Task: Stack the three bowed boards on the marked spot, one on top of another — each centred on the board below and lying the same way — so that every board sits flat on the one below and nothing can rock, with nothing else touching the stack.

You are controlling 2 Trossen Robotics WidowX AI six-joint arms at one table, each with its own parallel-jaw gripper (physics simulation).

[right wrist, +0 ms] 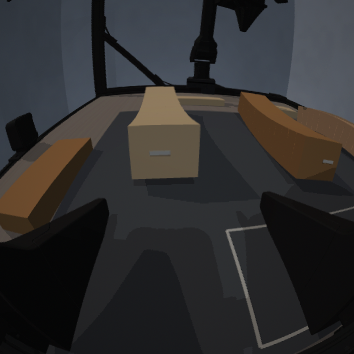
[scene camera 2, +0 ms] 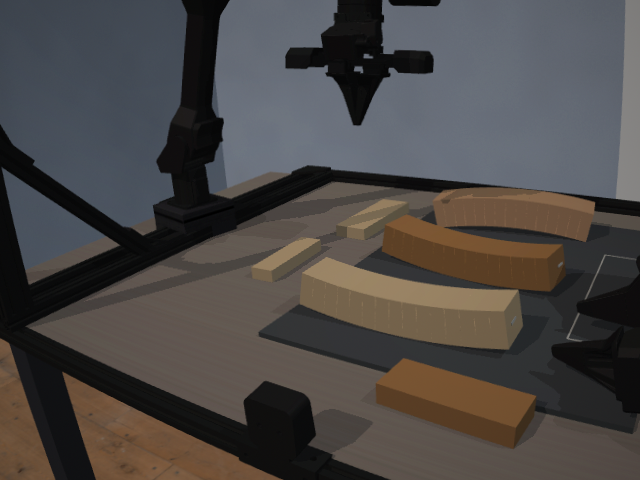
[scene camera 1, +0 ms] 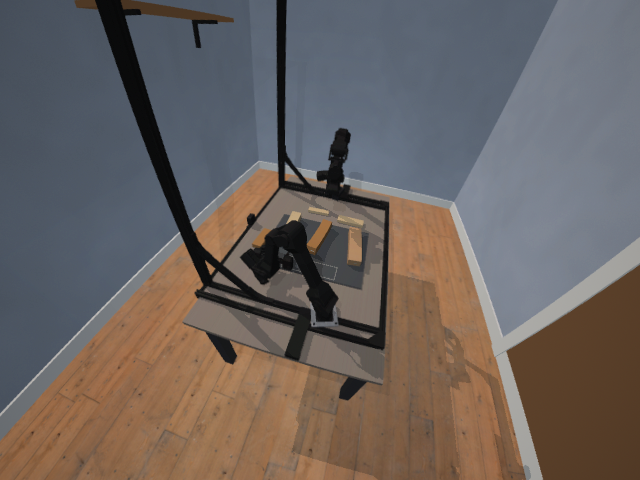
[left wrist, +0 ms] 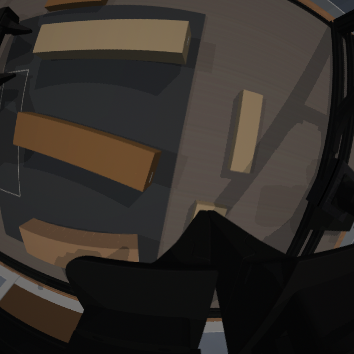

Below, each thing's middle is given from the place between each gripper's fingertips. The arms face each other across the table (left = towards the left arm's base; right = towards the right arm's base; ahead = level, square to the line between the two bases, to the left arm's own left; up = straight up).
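Scene:
My left hand: 16 cm above the brown bowed board [scene camera 2: 540, 267], 3 cm past it, 16 cm to the left of it. From my left hand: pale bowed board [scene camera 2: 480, 318], 12 cm to the right, 19 cm behind, 16 cm below; tan bowed board [scene camera 2: 553, 213], 19 cm to the right, 16 cm ahead, 15 cm below; flat brown block [scene camera 2: 501, 415], 21 cm to the right, 31 cm behind, 18 cm below.
From my right hand: pale bowed board, 1 cm ahead, 17 cm to the left; tan bowed board, 10 cm to the left, 36 cm ahead; brown bowed board, 13 cm to the left, 17 cm ahead; flat brown block, 2 cm below, 8 cm to the left, 11 cm behind.

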